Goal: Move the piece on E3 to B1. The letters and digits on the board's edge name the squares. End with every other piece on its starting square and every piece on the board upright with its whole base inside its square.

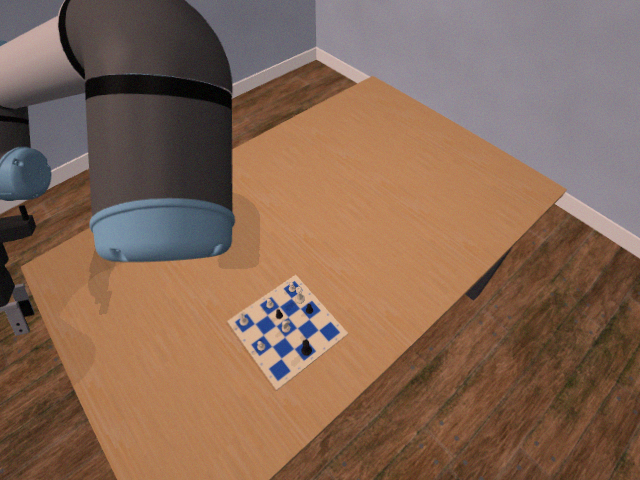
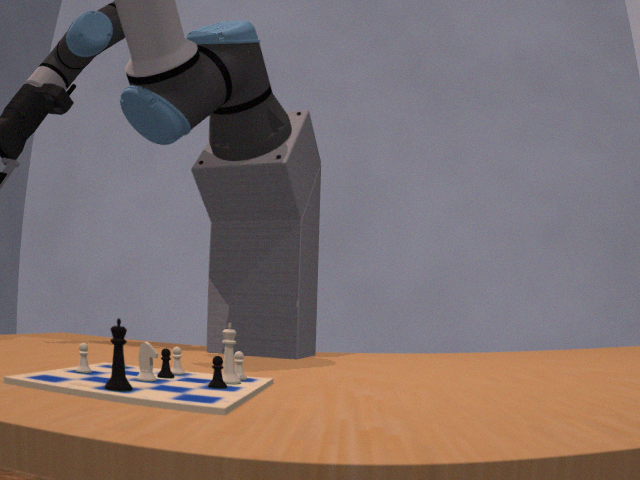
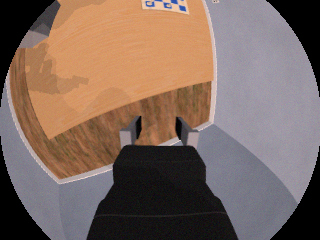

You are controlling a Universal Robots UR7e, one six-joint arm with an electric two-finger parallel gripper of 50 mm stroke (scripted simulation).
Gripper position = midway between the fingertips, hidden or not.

I see my gripper (image 3: 158, 123), a black king (image 2: 118, 382) and a chessboard (image 2: 190, 392).
The chessboard is seen too in image 1 (image 1: 282, 359). Image 3 misses the black king: it is out of frame.
